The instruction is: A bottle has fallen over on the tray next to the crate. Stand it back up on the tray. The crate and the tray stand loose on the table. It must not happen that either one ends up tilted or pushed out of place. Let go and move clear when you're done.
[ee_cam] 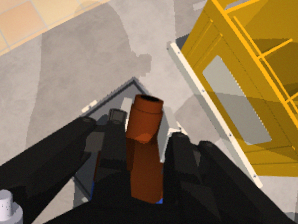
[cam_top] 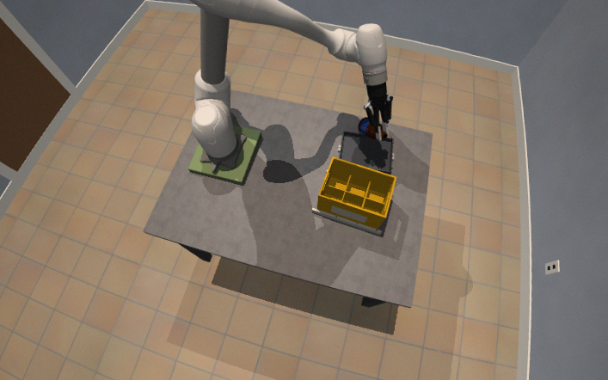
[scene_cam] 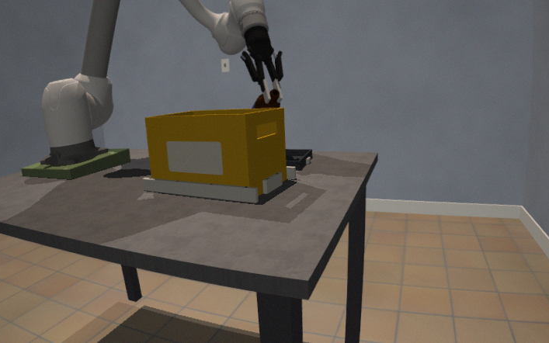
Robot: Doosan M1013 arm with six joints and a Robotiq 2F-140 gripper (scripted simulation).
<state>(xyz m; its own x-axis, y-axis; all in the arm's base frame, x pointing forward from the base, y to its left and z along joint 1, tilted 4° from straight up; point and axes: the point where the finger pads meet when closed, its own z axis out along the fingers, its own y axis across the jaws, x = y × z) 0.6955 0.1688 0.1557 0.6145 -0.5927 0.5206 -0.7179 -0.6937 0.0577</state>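
Right now my hand is 30 mm past the bottle, 30 mm to the right of it and 40 mm above it. The rest, counted from my hand: yellow crate: 50 mm behind, 260 mm to the right, 130 mm below; tray: 30 mm behind, 10 mm to the left, 200 mm below.
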